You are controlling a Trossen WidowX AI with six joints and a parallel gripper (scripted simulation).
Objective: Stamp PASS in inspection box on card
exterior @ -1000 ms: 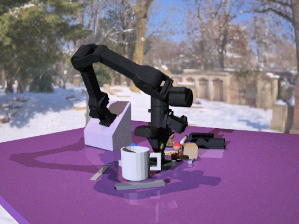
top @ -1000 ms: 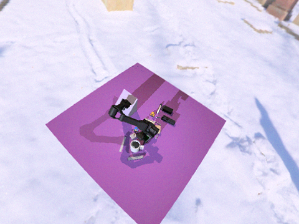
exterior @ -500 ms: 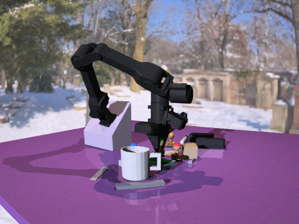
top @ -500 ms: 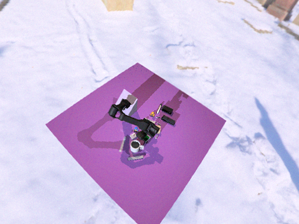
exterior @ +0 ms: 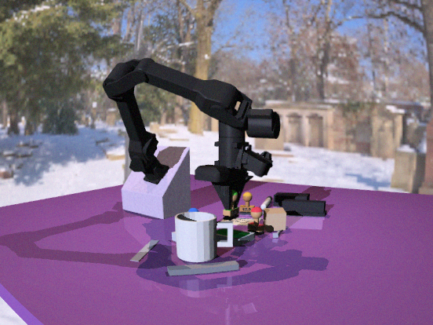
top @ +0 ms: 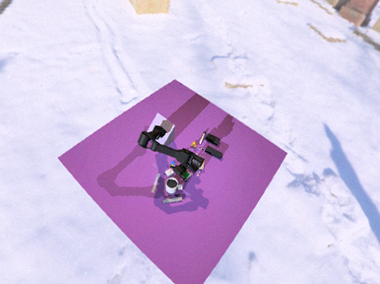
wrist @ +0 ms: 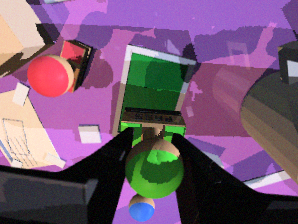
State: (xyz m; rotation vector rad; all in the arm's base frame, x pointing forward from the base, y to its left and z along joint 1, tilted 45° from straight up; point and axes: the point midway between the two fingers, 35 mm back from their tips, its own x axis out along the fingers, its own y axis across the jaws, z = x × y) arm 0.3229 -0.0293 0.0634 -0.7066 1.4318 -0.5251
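The tan card lies 8 cm behind my gripper tip, 14 cm to the left of it and 8 cm below it. Also, from my gripper tip: green ink pad: 7 cm below; red-knobbed stamp: 2 cm ahead, 8 cm to the left, 5 cm below; green-knob stamp: right at my gripper tip.
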